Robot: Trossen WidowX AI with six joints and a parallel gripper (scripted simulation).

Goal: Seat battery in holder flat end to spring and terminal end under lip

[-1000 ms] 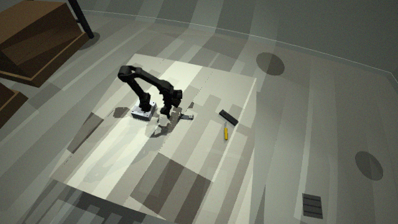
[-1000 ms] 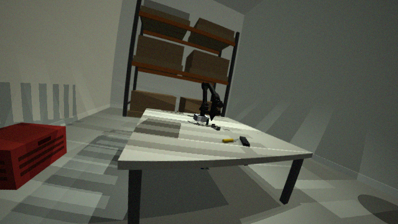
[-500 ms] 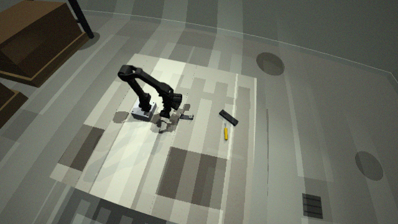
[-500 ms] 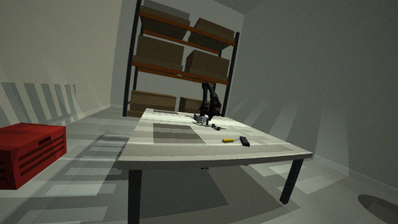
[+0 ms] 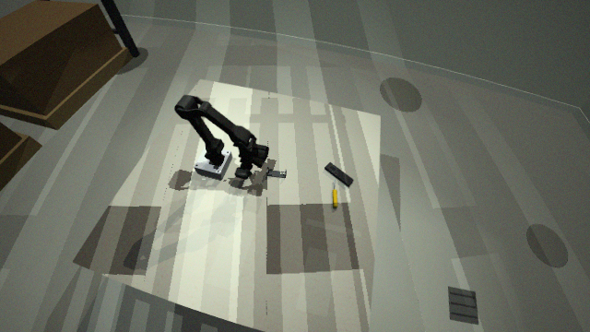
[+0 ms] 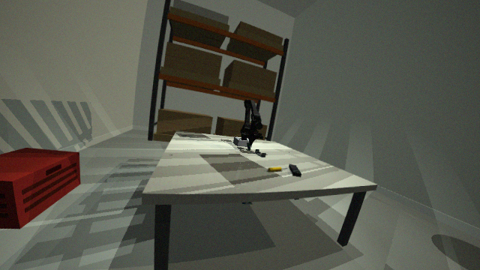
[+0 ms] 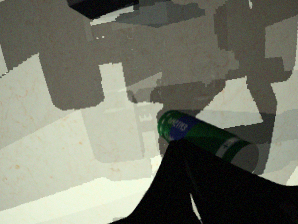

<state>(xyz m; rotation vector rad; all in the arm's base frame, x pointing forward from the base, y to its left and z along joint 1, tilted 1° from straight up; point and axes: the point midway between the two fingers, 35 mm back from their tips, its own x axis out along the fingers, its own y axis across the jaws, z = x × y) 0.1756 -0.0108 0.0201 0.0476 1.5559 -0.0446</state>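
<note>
Now: the battery 1 cm to the right of my gripper tip and 1 cm below it. Also, from my gripper tip: flat black block (46 cm ahead, 9 cm to the left, 3 cm below); then yellow-handled screwdriver (44 cm ahead, 2 cm to the right, 3 cm below).
</note>
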